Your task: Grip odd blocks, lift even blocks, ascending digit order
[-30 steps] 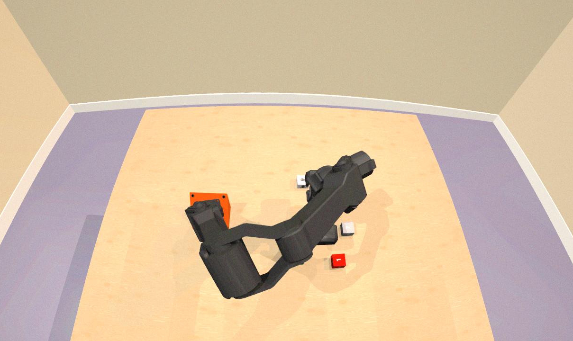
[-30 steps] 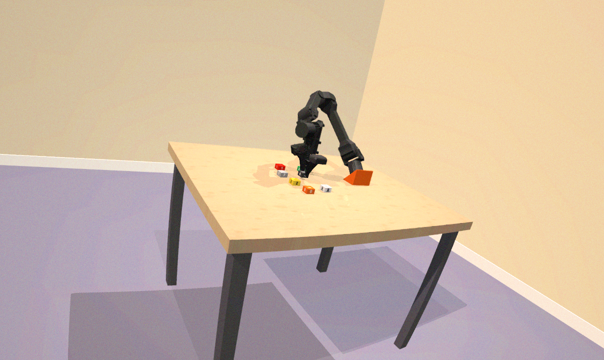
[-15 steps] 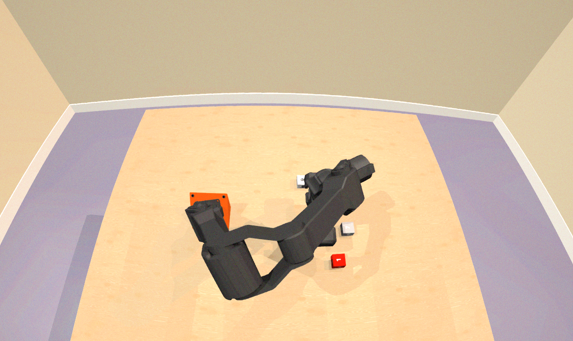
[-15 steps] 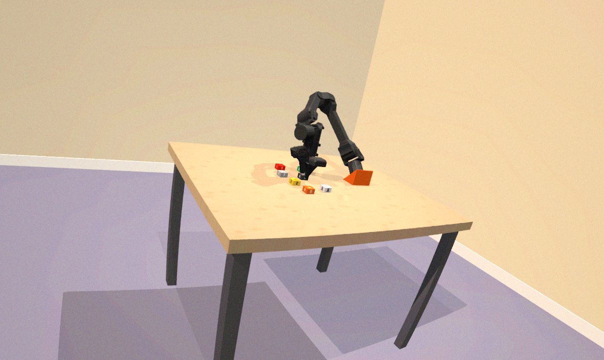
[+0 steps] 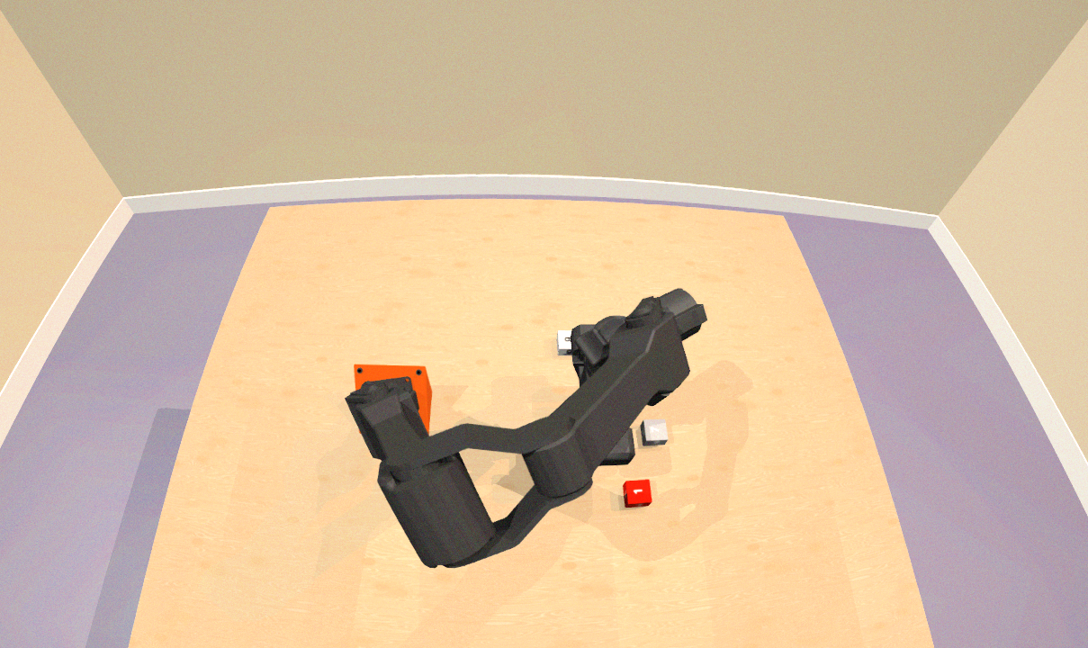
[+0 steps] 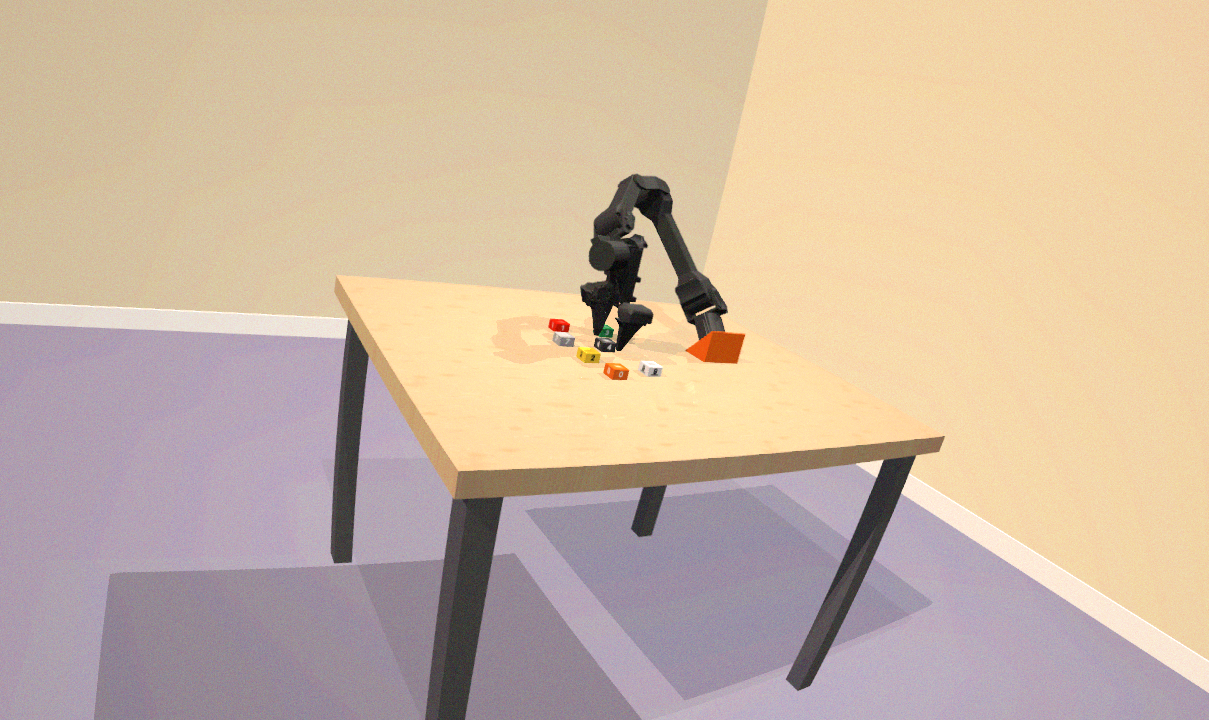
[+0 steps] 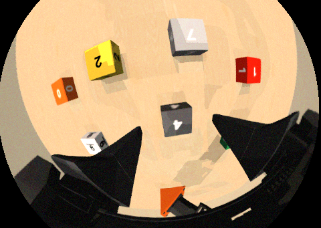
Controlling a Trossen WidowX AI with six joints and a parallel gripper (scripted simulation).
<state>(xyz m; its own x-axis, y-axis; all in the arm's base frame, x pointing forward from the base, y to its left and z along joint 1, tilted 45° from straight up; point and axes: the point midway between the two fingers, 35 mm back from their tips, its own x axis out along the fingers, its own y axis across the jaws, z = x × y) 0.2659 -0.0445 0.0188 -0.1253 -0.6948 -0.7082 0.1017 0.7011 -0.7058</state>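
My gripper tip is now right at the dark block. Round my gripper tip: green block 90 mm to the right, 60 mm behind; then grey block 90 mm ahead, 30 mm to the right; then yellow block 90 mm ahead, 60 mm to the left.
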